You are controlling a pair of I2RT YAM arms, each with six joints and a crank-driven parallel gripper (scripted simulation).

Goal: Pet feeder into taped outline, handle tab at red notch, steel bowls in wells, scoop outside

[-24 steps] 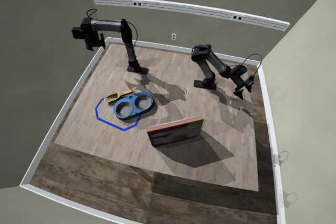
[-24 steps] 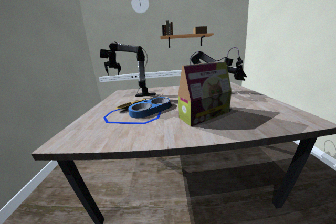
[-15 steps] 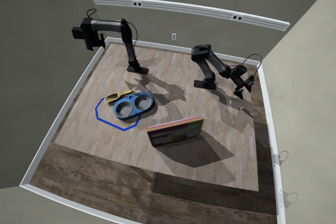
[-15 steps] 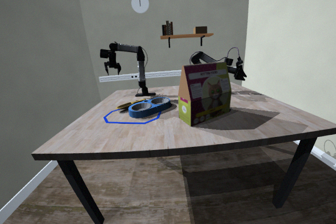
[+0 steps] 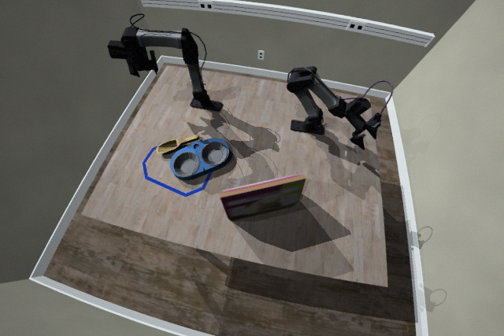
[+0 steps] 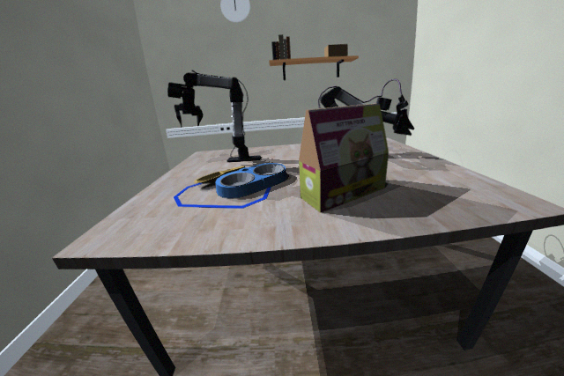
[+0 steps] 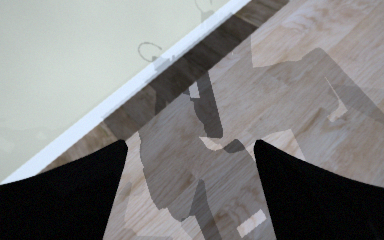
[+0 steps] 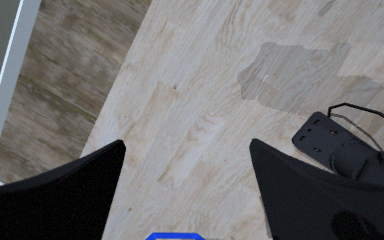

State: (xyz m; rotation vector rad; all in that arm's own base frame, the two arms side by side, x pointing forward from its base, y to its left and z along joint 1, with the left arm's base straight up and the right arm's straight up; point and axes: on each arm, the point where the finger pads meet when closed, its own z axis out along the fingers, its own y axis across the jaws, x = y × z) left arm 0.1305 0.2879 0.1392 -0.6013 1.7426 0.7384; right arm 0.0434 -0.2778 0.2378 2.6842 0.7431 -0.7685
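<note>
Now: the yellow scoop 28 cm ahead of my right hand, 22 cm to the left of it and 22 cm below it. The rest, counted from my right hand: blue pet feeder: 31 cm ahead, 39 cm to the left, 23 cm below; then blue taped outline: 39 cm ahead, 28 cm to the left, 24 cm below; then kitten food bag: 45 cm ahead, 75 cm to the left, 9 cm below.
</note>
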